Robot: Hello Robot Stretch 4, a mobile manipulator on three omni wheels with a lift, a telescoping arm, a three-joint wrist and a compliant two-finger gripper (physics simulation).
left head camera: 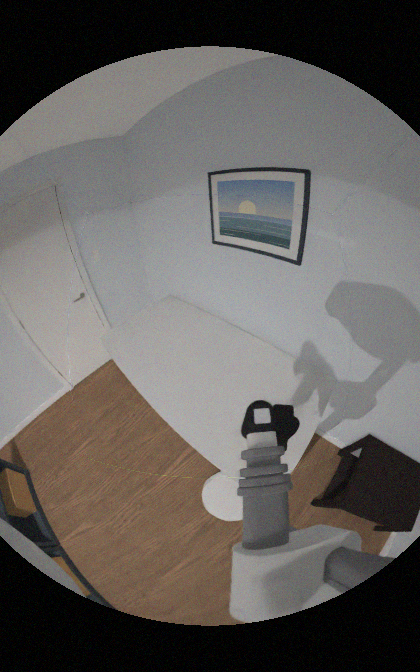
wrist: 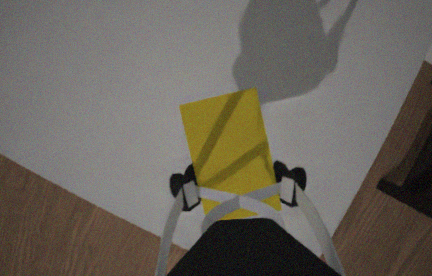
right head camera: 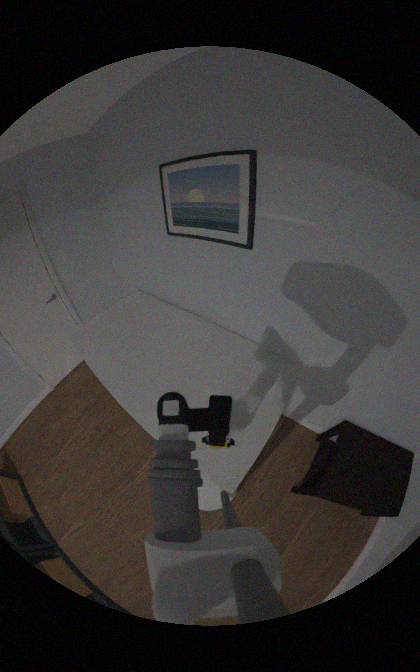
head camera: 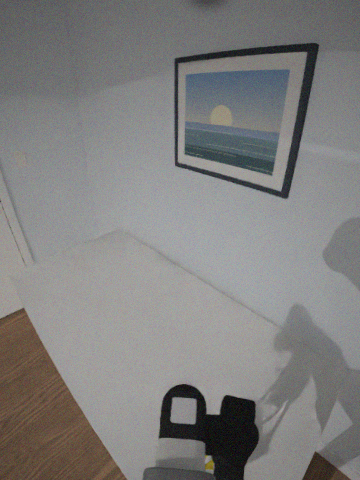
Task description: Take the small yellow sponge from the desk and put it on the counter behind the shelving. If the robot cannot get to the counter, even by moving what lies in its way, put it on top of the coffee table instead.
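Frame: origin at the robot's base, x left, y back, z up, level; millimetres.
Seen in the pictures: gripper, fingertip midpoint: (wrist: 236,177).
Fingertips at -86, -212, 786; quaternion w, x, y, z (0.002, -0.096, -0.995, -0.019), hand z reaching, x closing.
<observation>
A point is followed by its place in that frame, as x, y, z.
The small yellow sponge (wrist: 227,135) @[-89, -259, 834] (right head camera: 218,446) (head camera: 209,464) @[-65, -235, 834] is between the two fingertips of my gripper (wrist: 236,177) @[-86, -212, 786] (right head camera: 218,441), which touch its long sides. The gripper is shut on it. The sponge is held above the white desk (head camera: 125,300) @[312, -865, 693] (left head camera: 200,375) (right head camera: 145,340) (wrist: 100,100) @[73, -337, 692], and its far end points away from the gripper. In the head view the wrist hides most of the sponge. The counter, the shelving before it and the coffee table cannot be made out for certain.
A dark brown piece of furniture (left head camera: 385,482) (right head camera: 370,467) stands right of the desk. A white round object (left head camera: 220,497) is near the desk's front end. A dark frame with orange-brown parts (left head camera: 17,492) is at lower left. Walls stand behind the desk; a door (left head camera: 45,280) is at left.
</observation>
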